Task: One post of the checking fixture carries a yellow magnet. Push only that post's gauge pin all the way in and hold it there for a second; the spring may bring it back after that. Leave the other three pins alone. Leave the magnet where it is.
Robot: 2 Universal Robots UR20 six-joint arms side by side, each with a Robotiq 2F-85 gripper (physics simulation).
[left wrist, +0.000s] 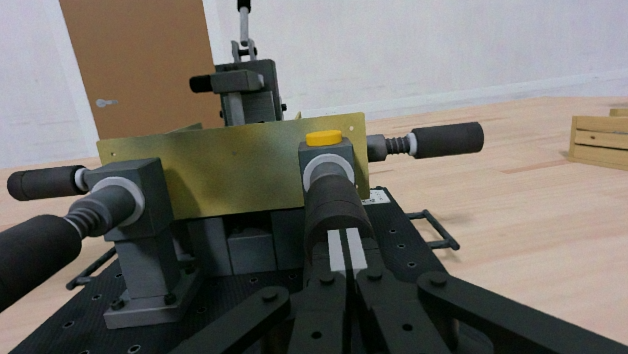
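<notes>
The yellow magnet (pixel 324 138) sits on top of the right front post (pixel 327 149). That post's gauge pin has a black knob (pixel 336 200) pointing toward the camera; a grey barrel shows between the knob and the white ring, and no spring coils are visible there. My left gripper (pixel 343 247) is shut and empty, with its pale fingertips at the knob's near end, seemingly touching it. The other three pins, with knobs at the left front (pixel 37 255), left back (pixel 47 183) and right (pixel 447 140), stand apart from the gripper. Coils show on the left front and right ones. My right gripper does not show.
A gold sheet part (pixel 235 175) stands upright behind the front posts. A toggle clamp (pixel 237 80) rises behind it. The black base plate (pixel 225 295) has a side handle (pixel 440 230) at the right. A wooden crate (pixel 600 150) stands at the far right.
</notes>
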